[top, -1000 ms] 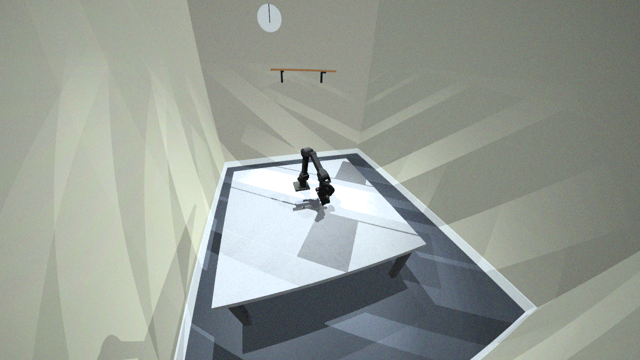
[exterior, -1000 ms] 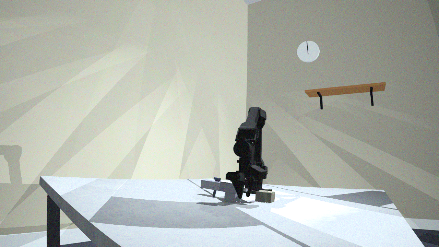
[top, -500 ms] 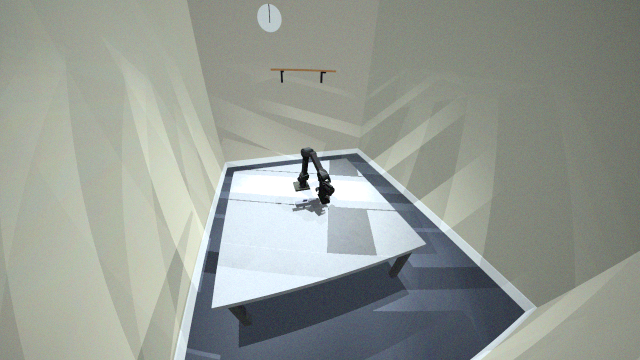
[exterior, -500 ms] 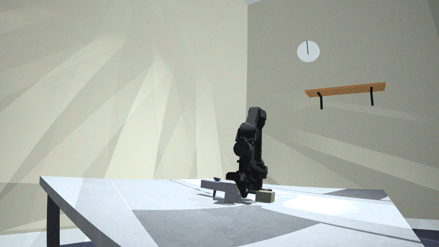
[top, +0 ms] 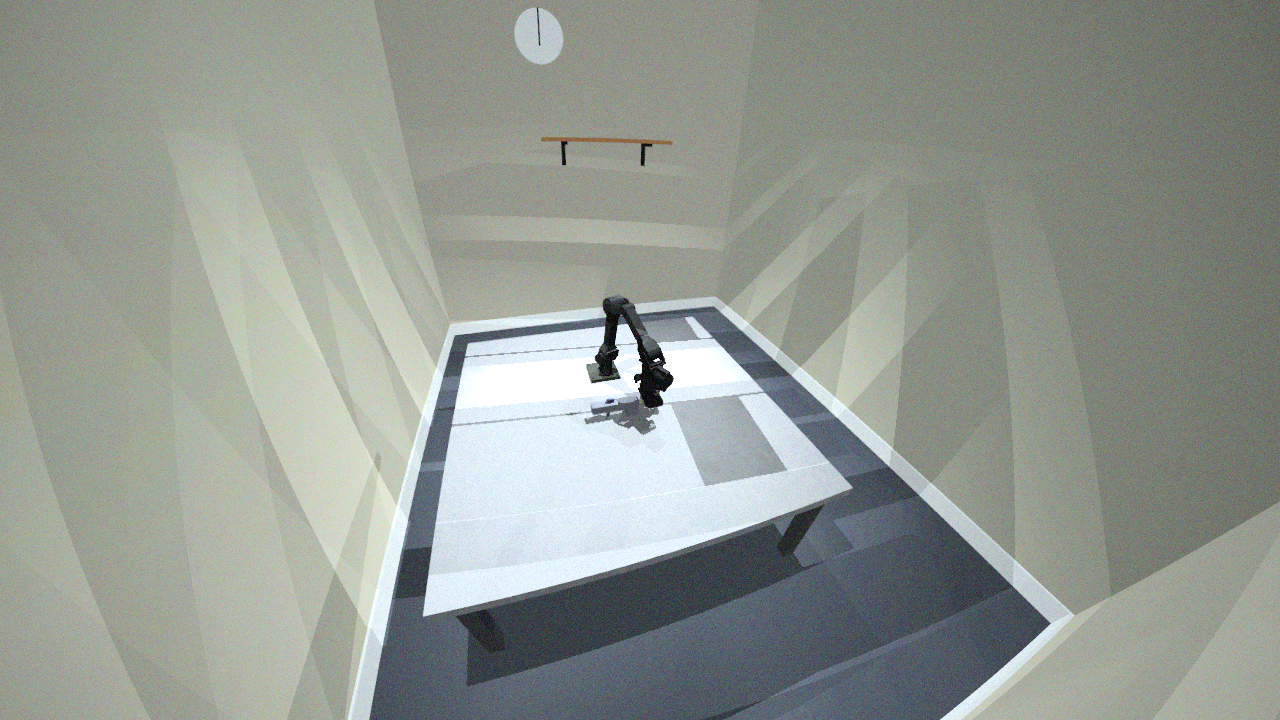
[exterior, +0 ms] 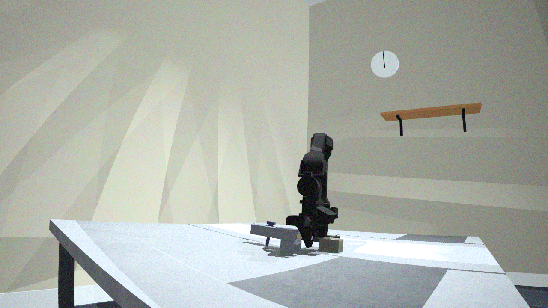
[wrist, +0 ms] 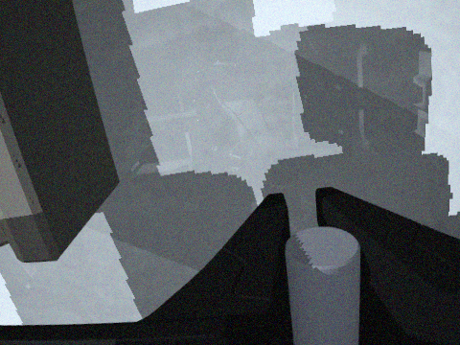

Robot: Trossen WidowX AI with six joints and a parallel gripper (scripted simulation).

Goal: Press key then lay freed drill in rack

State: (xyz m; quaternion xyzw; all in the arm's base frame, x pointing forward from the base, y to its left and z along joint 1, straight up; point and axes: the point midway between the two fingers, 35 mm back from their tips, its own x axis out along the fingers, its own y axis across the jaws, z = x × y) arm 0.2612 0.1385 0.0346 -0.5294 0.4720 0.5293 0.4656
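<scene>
My gripper tip is now 1 cm short of the drill, 5 cm to the left of it and 3 cm below it. The rest, counted from my gripper tip: grey housing block 2 cm ahead, 12 cm to the right, 3 cm above; then blue key 2 cm ahead, 15 cm to the right, 4 cm above; then rack 8 cm behind, 3 cm to the left.
</scene>
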